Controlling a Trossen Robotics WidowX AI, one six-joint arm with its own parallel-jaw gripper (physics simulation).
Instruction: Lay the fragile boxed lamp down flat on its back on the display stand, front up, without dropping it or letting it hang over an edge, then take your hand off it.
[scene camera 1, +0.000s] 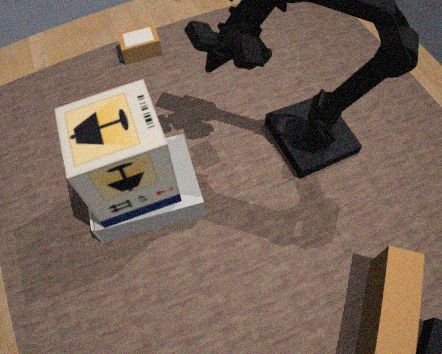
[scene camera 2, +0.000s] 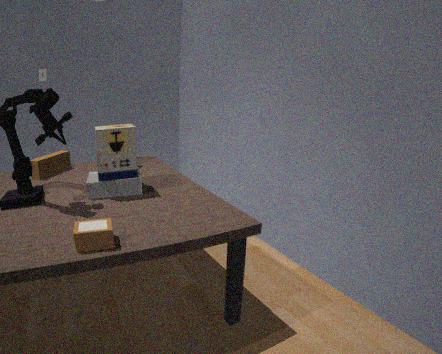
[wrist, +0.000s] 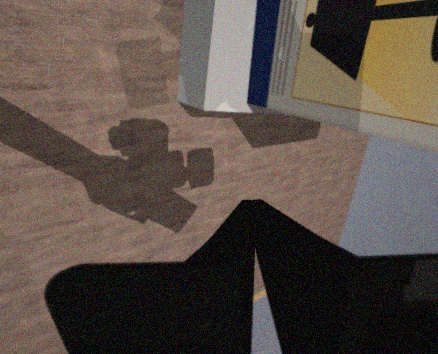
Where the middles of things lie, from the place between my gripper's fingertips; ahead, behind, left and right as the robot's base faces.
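Labels:
My gripper's 22 cm short of the boxed lamp (scene camera 1: 116, 157) and 11 cm to the right of it, and it's 7 cm above it. There's a display stand (scene camera 1: 192, 205) too, and that one's 10 cm to the left of my hand, 20 cm ahead of it and 21 cm below it.

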